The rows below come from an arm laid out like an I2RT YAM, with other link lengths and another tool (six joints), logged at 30 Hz.
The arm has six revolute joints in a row. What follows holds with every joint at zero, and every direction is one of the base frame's.
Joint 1 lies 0.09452 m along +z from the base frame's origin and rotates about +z.
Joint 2 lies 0.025 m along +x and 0.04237 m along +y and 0.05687 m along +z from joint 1 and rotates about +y.
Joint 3 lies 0.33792 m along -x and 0.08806 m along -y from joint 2 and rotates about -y.
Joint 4 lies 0.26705 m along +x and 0.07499 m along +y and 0.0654 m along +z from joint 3 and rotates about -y.
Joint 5 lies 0.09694 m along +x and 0.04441 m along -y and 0.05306 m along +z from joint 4 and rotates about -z.
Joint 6 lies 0.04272 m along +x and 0.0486 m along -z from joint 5 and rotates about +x.
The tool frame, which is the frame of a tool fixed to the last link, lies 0.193 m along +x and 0.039 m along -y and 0.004 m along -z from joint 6; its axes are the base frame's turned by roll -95.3, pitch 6.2 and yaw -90 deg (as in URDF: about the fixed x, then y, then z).
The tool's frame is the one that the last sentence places.
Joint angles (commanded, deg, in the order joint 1, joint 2, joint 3, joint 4, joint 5, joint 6), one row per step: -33.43, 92.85, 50.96, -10.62, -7.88, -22.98; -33.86, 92.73, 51.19, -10.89, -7.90, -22.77; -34.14, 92.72, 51.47, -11.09, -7.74, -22.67; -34.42, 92.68, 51.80, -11.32, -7.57, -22.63; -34.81, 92.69, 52.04, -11.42, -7.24, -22.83; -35.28, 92.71, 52.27, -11.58, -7.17, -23.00; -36.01, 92.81, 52.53, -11.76, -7.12, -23.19; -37.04, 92.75, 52.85, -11.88, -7.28, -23.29; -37.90, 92.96, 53.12, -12.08, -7.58, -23.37; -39.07, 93.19, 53.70, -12.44, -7.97, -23.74; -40.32, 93.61, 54.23, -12.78, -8.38, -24.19; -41.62, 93.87, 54.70, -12.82, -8.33, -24.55; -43.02, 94.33, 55.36, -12.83, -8.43, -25.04; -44.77, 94.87, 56.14, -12.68, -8.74, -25.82; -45.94, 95.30, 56.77, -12.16, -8.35, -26.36; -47.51, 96.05, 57.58, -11.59, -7.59, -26.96
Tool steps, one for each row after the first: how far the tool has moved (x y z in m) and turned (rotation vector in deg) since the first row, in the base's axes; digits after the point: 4 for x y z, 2 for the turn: -0.0019, -0.0032, 0.0017, 0.09, -0.12, -0.58; -0.0030, -0.0063, 0.0033, -0.01, -0.15, -1.04; -0.0039, -0.0095, 0.0054, -0.17, -0.20, -1.45; -0.0057, -0.0140, 0.0070, -0.58, -0.11, -1.89; -0.0077, -0.0180, 0.0082, -0.75, -0.08, -2.27; -0.0110, -0.0238, 0.0088, -0.88, 0.01, -2.88; -0.0150, -0.0313, 0.0115, -0.99, -0.25, -3.74; -0.0185, -0.0367, 0.0112, -0.76, -0.25, -4.35; -0.0225, -0.0446, 0.0127, -0.72, -0.32, -4.99; -0.0273, -0.0528, 0.0123, -0.58, -0.22, -5.64; -0.0332, -0.0634, 0.0139, -0.92, -0.23, -6.69; -0.0386, -0.0749, 0.0155, -1.26, -0.28, -7.64; -0.0448, -0.0890, 0.0182, -1.77, -0.51, -8.60; -0.0494, -0.1019, 0.0219, -2.79, -0.68, -9.59; -0.0575, -0.1191, 0.0245, -3.99, -0.52, -11.18
